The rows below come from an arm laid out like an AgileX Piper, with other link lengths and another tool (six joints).
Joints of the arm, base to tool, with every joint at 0 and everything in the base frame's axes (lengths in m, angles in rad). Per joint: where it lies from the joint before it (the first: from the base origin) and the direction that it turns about. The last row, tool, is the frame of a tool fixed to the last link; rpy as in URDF.
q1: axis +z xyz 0 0 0.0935
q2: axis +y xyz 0 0 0
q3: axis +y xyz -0.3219 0 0.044
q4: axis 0.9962 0 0.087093 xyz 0.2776 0 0.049
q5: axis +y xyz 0 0 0
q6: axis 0.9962 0 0.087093 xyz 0.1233 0 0.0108
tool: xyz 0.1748 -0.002 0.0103 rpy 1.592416 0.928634 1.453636
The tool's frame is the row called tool.
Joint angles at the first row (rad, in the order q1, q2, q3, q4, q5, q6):
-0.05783 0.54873 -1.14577 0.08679 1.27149 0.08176
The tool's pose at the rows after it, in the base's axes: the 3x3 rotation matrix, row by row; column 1 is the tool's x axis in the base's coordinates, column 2 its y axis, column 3 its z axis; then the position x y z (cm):
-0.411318 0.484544 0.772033; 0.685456 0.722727 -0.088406; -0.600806 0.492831 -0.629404; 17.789 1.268 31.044
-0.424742 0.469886 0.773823; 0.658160 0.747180 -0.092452; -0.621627 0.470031 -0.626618; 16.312 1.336 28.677
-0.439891 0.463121 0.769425; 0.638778 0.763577 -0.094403; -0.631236 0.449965 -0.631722; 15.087 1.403 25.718
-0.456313 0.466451 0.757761; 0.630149 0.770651 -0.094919; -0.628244 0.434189 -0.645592; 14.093 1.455 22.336
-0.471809 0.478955 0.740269; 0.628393 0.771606 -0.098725; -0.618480 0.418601 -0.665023; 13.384 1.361 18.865
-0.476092 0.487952 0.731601; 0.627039 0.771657 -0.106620; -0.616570 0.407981 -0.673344; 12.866 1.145 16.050
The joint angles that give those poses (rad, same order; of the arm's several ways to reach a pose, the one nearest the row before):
-0.05784 0.45779 -1.07406 0.08581 1.27521 0.06240
-0.05782 0.37269 -0.98971 0.08578 1.27720 0.02564
-0.05723 0.28606 -0.89303 0.08579 1.27718 0.00000
-0.05721 0.20187 -0.79091 0.08577 1.27897 -0.01193
-0.05726 0.12703 -0.69145 0.08110 1.28071 -0.01406
-0.05727 0.05519 -0.60778 0.07256 1.28067 -0.01407

